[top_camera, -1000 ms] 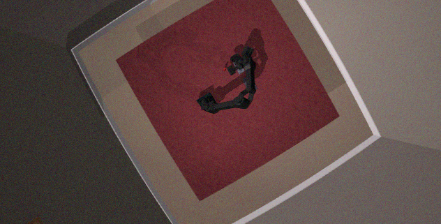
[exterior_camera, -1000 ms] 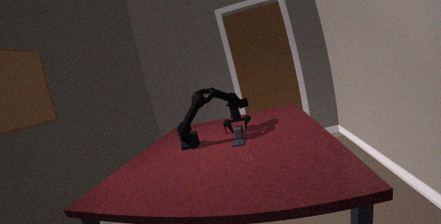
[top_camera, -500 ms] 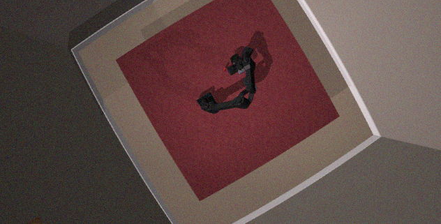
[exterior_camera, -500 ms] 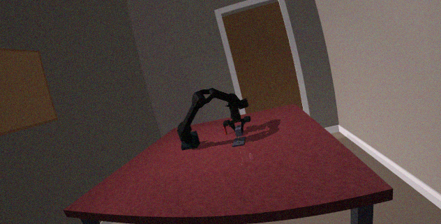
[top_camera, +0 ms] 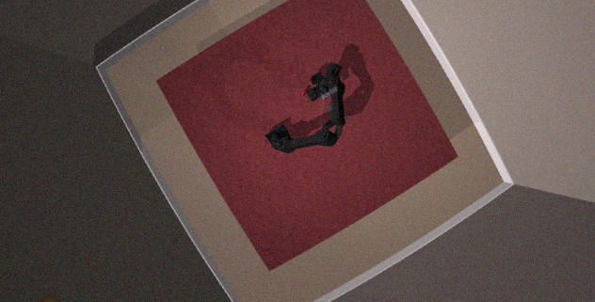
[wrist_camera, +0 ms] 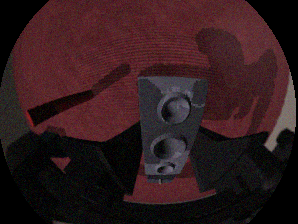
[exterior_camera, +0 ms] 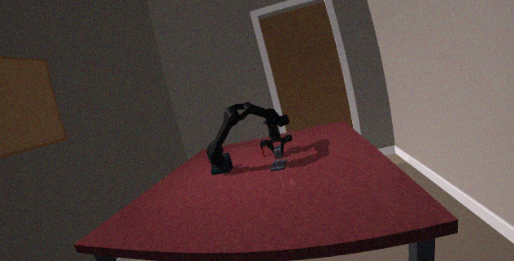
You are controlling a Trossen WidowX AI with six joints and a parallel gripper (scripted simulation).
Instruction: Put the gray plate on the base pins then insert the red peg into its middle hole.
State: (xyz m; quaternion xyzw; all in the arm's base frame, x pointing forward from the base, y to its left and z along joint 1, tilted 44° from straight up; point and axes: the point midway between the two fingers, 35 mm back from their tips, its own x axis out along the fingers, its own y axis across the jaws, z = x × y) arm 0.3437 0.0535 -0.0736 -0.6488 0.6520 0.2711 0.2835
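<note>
The base lies 15 cm to the right of my gripper tip and 1 cm ahead of it. The rest, counted from my gripper tip: red peg (10 cm behind, 4 cm to the left, 3 cm above); gray plate (3 cm above).
</note>
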